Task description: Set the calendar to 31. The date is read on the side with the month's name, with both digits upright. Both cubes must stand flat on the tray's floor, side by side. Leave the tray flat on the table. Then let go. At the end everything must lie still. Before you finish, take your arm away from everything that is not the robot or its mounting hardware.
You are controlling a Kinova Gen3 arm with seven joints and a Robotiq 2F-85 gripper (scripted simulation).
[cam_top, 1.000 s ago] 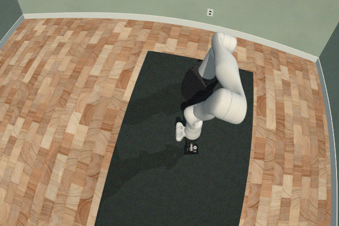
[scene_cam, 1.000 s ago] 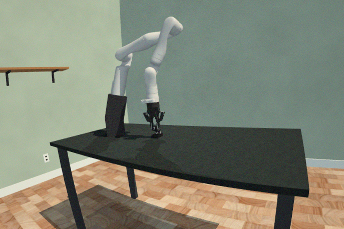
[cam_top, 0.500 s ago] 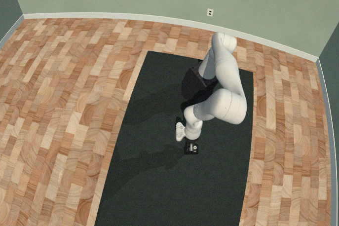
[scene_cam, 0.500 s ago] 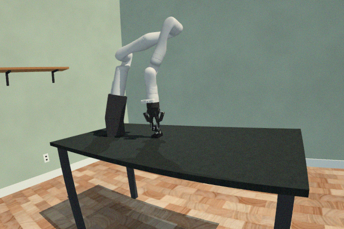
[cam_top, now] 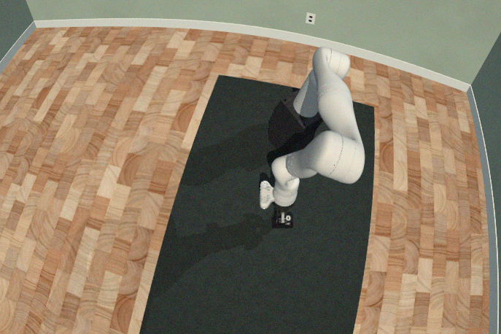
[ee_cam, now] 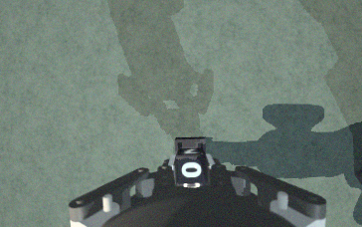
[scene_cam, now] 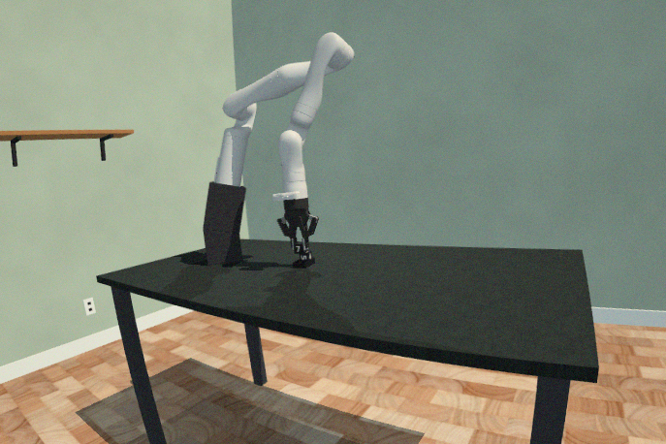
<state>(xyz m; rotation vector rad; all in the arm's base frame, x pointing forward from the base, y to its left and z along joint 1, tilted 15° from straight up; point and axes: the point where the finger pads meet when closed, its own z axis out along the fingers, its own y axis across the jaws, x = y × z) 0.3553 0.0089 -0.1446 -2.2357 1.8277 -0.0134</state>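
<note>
The black calendar tray lies 2 cm to the left of my hand and 6 cm below it.
</note>
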